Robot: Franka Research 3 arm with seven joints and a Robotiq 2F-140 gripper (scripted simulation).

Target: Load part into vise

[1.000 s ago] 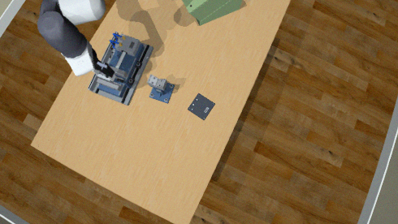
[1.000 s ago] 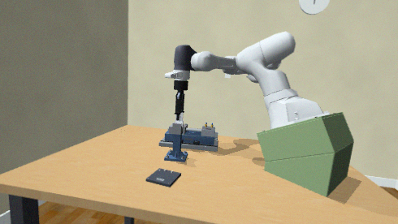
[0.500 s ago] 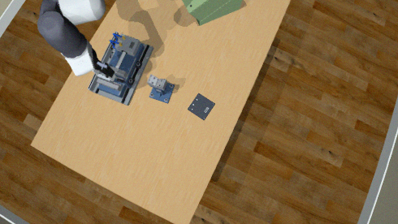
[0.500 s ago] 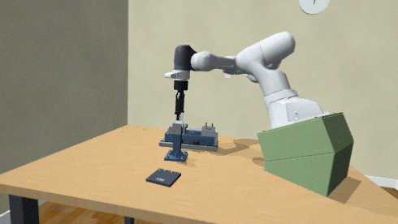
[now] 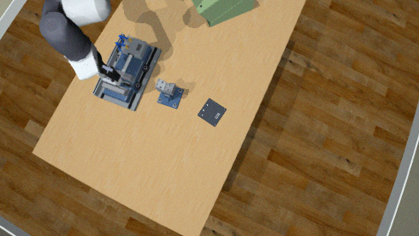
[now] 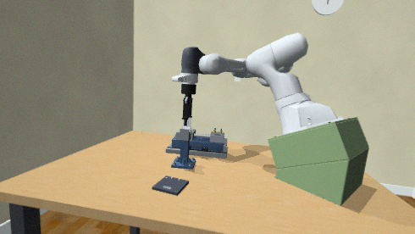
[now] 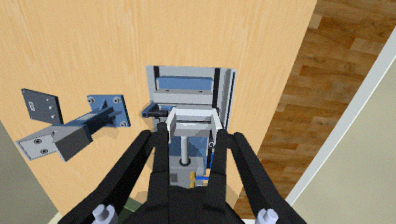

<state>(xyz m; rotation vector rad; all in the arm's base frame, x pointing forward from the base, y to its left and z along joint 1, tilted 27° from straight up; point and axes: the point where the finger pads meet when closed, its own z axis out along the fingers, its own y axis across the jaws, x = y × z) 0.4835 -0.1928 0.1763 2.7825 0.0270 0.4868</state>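
Right now the grey part is 20 mm below my hand. From my hand the other things lie so: vise: 80 mm below, 70 mm behind, 20 mm to the left; dark work stop rod: 70 mm to the left, 30 mm below; grey air cylinder: 170 mm behind, 40 mm below, 30 mm to the left.
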